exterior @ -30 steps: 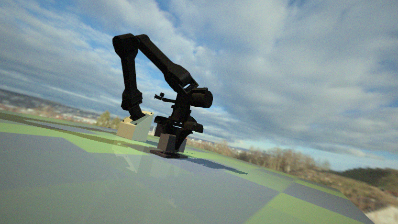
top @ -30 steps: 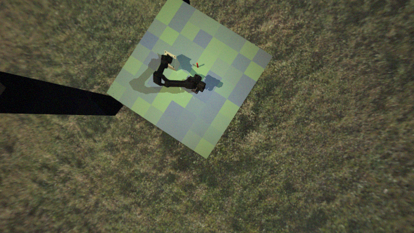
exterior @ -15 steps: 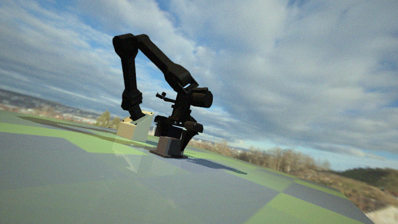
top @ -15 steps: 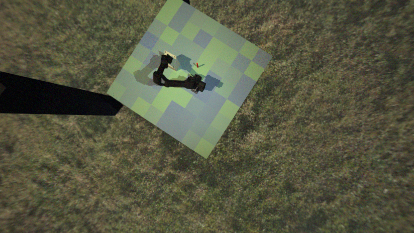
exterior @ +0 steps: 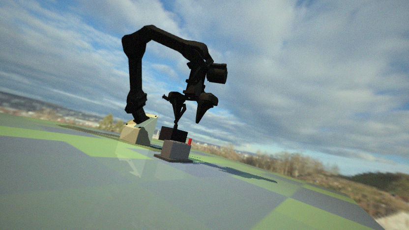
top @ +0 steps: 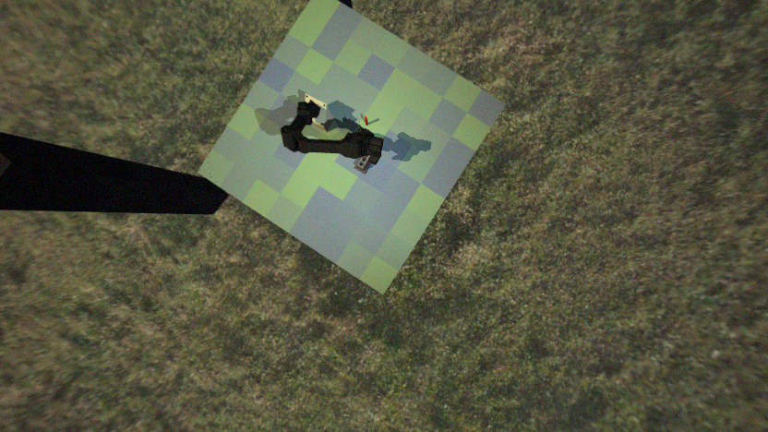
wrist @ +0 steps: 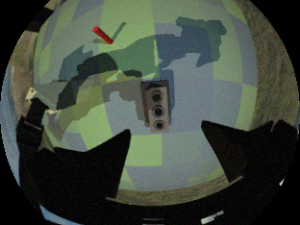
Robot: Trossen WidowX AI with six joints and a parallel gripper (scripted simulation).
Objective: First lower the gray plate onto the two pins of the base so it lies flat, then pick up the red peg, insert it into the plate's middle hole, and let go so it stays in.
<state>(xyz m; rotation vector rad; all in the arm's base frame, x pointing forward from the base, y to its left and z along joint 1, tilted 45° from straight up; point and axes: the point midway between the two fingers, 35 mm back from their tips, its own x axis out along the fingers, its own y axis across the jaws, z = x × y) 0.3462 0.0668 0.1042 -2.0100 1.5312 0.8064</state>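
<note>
My gripper tip is now 14 cm past the red peg, 17 cm to the right of it and 9 cm above it. From my gripper tip the other things lie so: dark base: 1 cm behind, 12 cm below; then gray plate: 1 cm behind, 9 cm below.
</note>
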